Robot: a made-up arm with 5 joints.
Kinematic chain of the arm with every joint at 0, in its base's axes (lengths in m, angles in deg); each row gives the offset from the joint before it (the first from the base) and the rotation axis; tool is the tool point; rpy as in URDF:
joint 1: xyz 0.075 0 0.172 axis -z
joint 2: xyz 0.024 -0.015 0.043 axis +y
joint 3: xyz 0.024 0 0.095 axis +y
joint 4: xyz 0.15 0 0.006 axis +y
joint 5: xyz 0.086 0.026 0 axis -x
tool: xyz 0 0 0 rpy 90 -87.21 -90
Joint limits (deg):
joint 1: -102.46..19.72
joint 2: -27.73..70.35
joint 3: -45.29..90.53
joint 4: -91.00..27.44
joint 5: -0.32..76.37
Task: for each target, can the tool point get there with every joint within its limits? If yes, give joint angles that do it. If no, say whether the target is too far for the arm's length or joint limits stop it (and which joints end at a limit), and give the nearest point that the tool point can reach.
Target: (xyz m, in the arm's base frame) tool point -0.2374 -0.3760 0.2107
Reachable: no: too far | nearest point 0.0082 -0.0804 0.1771 | short by 0.386 m
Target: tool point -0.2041 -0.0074 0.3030
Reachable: no: joint limits stop it (at a limit: joint 2, joint 3, joint 4) | nearest point -0.0289 -0.0028 0.1820 | short by 0.213 m
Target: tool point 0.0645 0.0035 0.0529
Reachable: yes | joints -78.24 47.36 75.73 -11.27 46.31
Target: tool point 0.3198 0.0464 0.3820
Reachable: yes | joints -8.19 -12.99 -8.55 15.96 40.00
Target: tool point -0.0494 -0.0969 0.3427
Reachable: no: joint limits stop it (at a limit: joint 2, joint 3, joint 4) | nearest point -0.0070 -0.0638 0.1820 | short by 0.169 m
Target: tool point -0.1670 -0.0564 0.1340
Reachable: no: joint limits stop it (at a limit: joint 2, joint 3) | nearest point -0.0261 -0.0236 0.1563 | short by 0.146 m
